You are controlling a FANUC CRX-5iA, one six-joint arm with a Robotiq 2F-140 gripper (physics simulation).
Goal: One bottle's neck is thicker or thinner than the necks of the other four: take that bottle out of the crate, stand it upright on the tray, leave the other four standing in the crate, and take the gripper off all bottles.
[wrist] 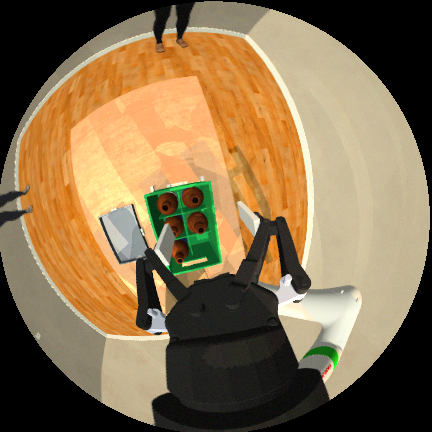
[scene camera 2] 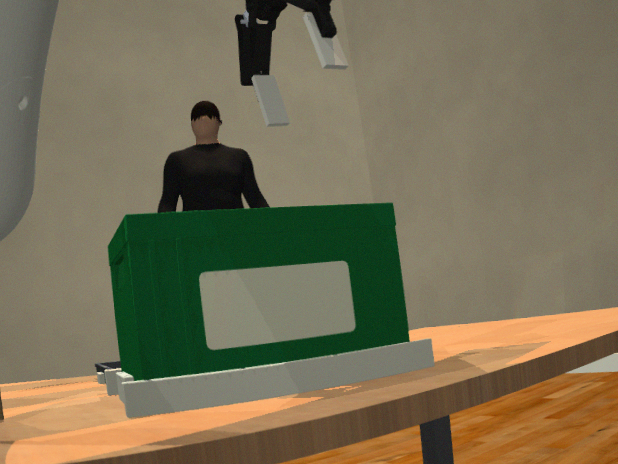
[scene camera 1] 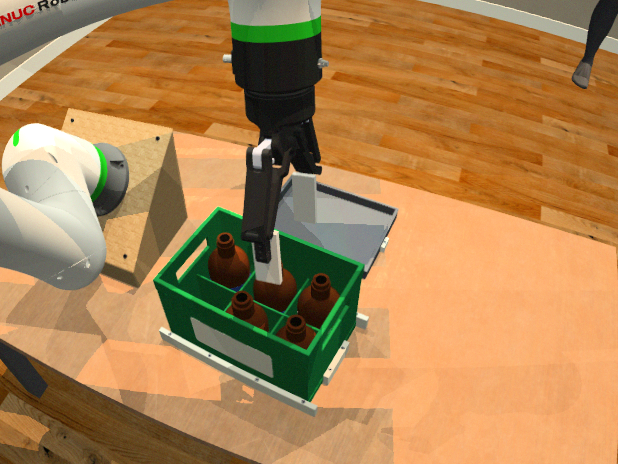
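Seen in the pictures: gripper, fingertip midpoint: (wrist: pixel 203 219) (scene camera 2: pixel 305 97) (scene camera 1: pixel 288 248); arm's base, link origin: (scene camera 1: pixel 99 179).
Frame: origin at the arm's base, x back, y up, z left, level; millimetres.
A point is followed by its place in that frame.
Note:
The green crate (scene camera 1: pixel 292 372) @(x -531, y -49, z -145 mm) (scene camera 2: pixel 300 240) @(x -448, y -8, z -147 mm) (wrist: pixel 216 220) @(x -442, y 26, z -146 mm) holds five upright brown bottles. In scene camera 1 these are the back-left bottle (scene camera 1: pixel 228 267) @(x -344, y -31, z -32 mm), the back-middle bottle (scene camera 1: pixel 275 295) @(x -440, y -36, z -40 mm), the back-right bottle (scene camera 1: pixel 318 304) @(x -512, y -25, z -29 mm), the front-middle bottle (scene camera 1: pixel 246 319) @(x -431, y -22, z -111 mm) and the front-right bottle (scene camera 1: pixel 295 336) @(x -517, y -4, z -111 mm). The front-left compartment is empty. A finger pad hides the back-middle neck there; I cannot tell which neck differs. My gripper (scene camera 1: pixel 288 252) @(x -498, y 161, z -93 mm) (scene camera 2: pixel 306 95) @(x -498, y 161, z -93 mm) (wrist: pixel 203 219) @(x -498, y 161, z -93 mm) is open and empty, its fingertips above the crate and apart from the bottles. The grey tray (scene camera 1: pixel 345 242) @(x -450, y -145, z 212 mm) (wrist: pixel 120 232) @(x -414, y -145, z 248 mm) lies behind the crate and bears no bottle.
Pale strips (scene camera 1: pixel 235 370) @(x -428, y -120, z -157 mm) (scene camera 2: pixel 280 380) @(x -407, y -135, z -160 mm) border the crate's base. The wooden robot mount (scene camera 1: pixel 155 225) @(x -137, y -68, z 5 mm) stands left of the crate in scene camera 1. The tray has a raised dark rim. A person (scene camera 2: pixel 210 175) stands in the background.

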